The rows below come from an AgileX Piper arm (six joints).
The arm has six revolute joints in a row. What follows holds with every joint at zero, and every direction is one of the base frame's. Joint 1 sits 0.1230 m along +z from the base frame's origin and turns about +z. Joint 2 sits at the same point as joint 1 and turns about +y. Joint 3 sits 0.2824 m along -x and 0.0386 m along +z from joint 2 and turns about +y. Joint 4 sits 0.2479 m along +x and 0.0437 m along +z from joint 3 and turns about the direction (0.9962, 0, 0.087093). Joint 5 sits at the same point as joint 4 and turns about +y. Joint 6 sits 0.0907 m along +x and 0.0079 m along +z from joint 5 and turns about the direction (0.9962, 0, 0.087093). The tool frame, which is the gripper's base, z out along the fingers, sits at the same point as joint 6; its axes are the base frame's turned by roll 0.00, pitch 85.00 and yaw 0.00 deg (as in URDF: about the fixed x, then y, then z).
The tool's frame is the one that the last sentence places.
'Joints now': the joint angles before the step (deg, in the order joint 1, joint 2, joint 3, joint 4, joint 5, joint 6). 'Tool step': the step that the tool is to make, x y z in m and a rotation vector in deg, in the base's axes. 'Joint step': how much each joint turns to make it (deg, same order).
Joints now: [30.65, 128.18, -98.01, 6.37, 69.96, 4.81]
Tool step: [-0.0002, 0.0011, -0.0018, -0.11, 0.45, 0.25]
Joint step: [0.11, 0.38, -0.26, 0.12, 0.34, -0.15]
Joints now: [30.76, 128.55, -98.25, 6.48, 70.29, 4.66]
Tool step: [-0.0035, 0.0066, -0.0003, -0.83, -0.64, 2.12]
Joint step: [1.22, 0.13, -0.22, -1.19, 0.01, -0.39]
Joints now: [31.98, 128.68, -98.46, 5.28, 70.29, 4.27]
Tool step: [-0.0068, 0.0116, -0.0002, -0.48, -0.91, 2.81]
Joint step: [1.97, 0.04, -0.06, -1.02, -0.44, -0.44]
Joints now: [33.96, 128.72, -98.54, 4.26, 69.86, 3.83]
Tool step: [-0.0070, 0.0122, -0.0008, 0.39, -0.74, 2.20]
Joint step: [1.87, 0.09, 0.00, -0.11, -0.90, -0.34]
